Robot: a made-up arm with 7 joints.
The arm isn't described. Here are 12 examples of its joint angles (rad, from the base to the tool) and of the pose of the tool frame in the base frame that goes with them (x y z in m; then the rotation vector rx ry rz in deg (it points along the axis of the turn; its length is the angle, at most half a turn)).
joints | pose
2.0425 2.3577 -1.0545 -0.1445 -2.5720 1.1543 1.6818 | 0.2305 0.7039 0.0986 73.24 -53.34 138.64
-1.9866 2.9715 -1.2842 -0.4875 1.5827 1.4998 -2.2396 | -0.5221 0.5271 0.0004 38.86 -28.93 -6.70
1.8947 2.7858 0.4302 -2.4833 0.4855 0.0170 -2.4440 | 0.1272 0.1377 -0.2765 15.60 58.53 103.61
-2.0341 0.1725 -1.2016 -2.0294 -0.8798 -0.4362 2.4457 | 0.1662 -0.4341 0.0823 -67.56 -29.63 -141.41
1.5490 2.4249 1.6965 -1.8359 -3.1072 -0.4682 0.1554 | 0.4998 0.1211 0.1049 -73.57 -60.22 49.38
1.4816 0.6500 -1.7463 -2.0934 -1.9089 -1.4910 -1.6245 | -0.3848 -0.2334 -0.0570 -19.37 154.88 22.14
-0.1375 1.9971 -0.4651 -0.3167 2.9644 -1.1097 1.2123 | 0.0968 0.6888 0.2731 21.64 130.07 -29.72
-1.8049 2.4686 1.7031 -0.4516 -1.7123 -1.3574 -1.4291 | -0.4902 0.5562 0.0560 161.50 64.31 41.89
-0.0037 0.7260 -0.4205 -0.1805 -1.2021 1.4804 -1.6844 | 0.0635 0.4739 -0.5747 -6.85 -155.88 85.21
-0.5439 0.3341 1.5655 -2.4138 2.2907 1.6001 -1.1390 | 0.1098 0.3317 -0.0693 14.62 -139.69 -71.10
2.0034 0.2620 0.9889 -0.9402 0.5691 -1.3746 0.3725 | -0.6651 0.1242 0.1886 92.45 -40.07 -7.56
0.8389 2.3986 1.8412 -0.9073 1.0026 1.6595 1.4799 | 0.3496 0.2847 0.5439 -8.22 -68.28 90.37
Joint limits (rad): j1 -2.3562..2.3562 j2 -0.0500..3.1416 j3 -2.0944..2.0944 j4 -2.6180..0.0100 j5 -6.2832..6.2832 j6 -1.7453..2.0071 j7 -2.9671..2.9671
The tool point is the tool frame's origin. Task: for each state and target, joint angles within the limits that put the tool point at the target. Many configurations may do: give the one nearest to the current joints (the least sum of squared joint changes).
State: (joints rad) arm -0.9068 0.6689 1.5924 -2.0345 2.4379 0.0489 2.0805
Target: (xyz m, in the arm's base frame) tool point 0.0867 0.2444 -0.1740
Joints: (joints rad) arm -0.7683 0.0359 2.0061 -2.5510 2.4379 0.0489 2.0805
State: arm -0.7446 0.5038 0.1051 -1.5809 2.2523 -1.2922 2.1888
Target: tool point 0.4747 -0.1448 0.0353
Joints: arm -0.9137 0.1899 -0.1967 -1.9379 2.2523 -1.2922 2.1888
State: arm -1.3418 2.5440 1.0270 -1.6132 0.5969 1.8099 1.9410
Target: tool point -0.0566 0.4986 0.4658
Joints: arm -1.1154 1.8285 0.8079 -1.0684 0.5969 1.8099 1.9410
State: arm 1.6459 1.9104 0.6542 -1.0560 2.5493 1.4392 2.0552
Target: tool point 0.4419 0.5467 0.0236
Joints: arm 1.4936 2.3028 0.7941 -0.9324 2.5493 1.4392 2.0552
